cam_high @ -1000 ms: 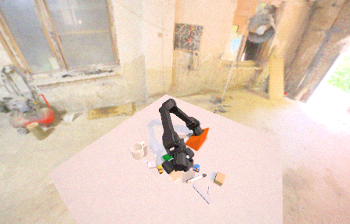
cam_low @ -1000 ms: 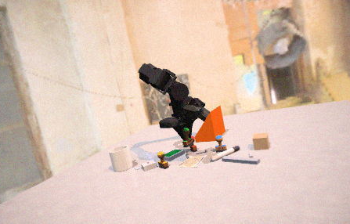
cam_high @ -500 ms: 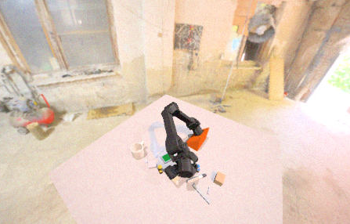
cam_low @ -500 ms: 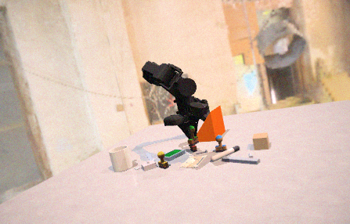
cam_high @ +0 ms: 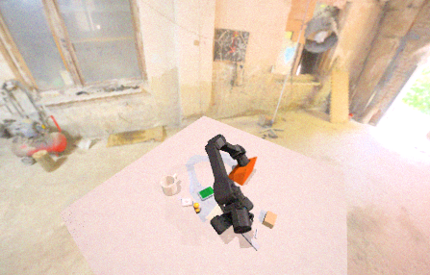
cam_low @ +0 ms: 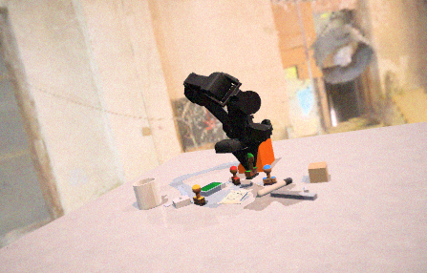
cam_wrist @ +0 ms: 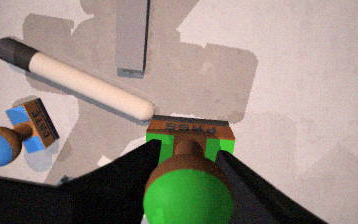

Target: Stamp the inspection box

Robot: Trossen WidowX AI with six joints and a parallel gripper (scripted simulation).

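Right now the grey bar is 30 mm behind my gripper tip, 90 mm to the left of it and 90 mm below it. Also, from my gripper tip: white card: 30 mm behind, 90 mm to the right, 100 mm below; then marker: 110 mm behind, 30 mm to the left, 90 mm below; then green stamp: right at my gripper tip.
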